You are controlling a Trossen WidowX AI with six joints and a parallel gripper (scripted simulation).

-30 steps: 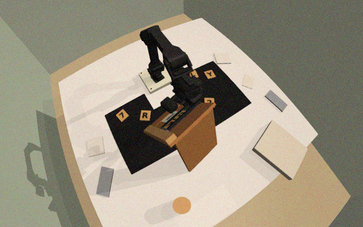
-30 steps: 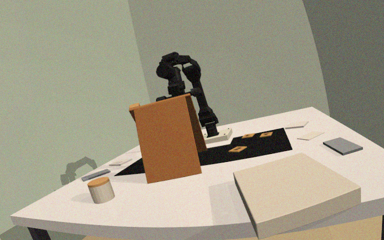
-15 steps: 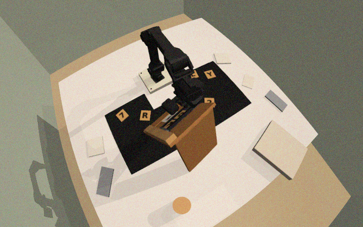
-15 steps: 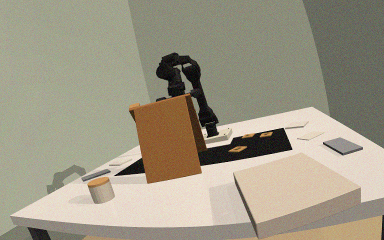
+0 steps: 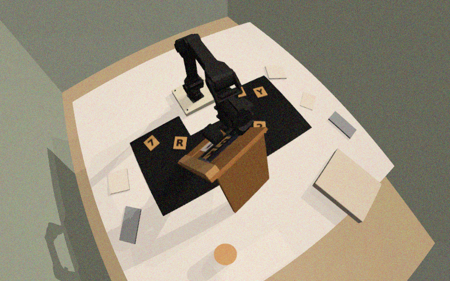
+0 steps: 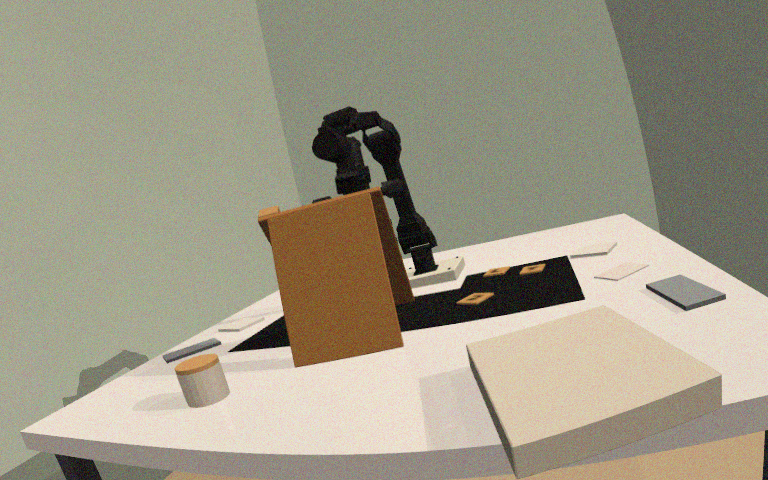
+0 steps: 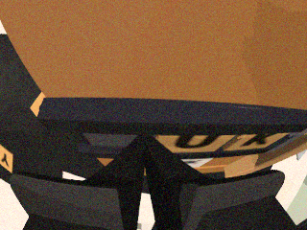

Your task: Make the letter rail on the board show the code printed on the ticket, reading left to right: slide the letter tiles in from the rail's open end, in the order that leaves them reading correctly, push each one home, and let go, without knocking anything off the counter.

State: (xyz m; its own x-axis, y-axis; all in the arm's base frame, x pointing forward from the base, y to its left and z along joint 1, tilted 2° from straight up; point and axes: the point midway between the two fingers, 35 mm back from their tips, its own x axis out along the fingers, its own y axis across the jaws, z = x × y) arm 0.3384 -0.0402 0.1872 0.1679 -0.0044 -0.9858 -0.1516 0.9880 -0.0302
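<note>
Right now my gripper tip is 3 cm past the letter tile, 18 cm to the right of it and 17 cm above it. Also, from my gripper tip: black mat: 14 cm behind, 3 cm to the left, 18 cm below; k tile: 2 cm ahead, 10 cm to the right; white ticket: 5 cm behind, 6 cm to the right, 8 cm below.
</note>
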